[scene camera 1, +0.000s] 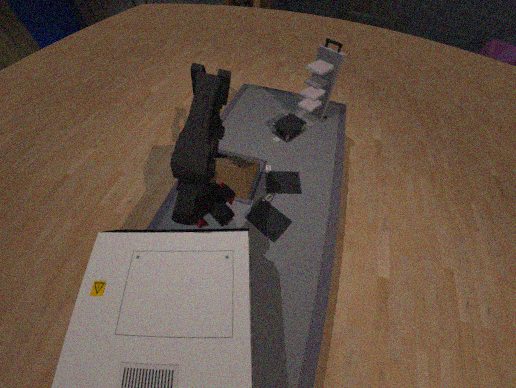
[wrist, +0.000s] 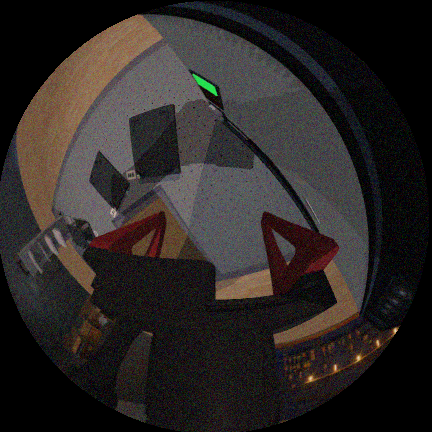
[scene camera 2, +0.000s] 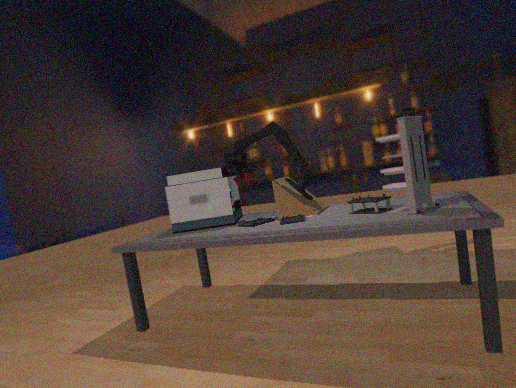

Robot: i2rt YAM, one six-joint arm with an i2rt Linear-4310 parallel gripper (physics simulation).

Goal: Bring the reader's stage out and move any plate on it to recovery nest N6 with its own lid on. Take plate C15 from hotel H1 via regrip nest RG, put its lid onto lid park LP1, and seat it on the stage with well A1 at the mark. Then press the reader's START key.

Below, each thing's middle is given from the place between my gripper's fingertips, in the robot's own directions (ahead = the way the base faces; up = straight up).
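Scene:
The dark N6 nest (scene camera 1: 271, 222) sits 180 mm below my hand, 140 mm to the left of it and 130 mm ahead of it. There is a dark LP1 pad (scene camera 1: 277, 182) too, 330 mm to the left of my hand, 120 mm ahead of it and 180 mm below it; going by their middles, of the things named here the pad is the farthest from my hand. And the plate reader (scene camera 2: 222, 192) is 270 mm to the right of my hand, 50 mm below it and 40 mm ahead of it.

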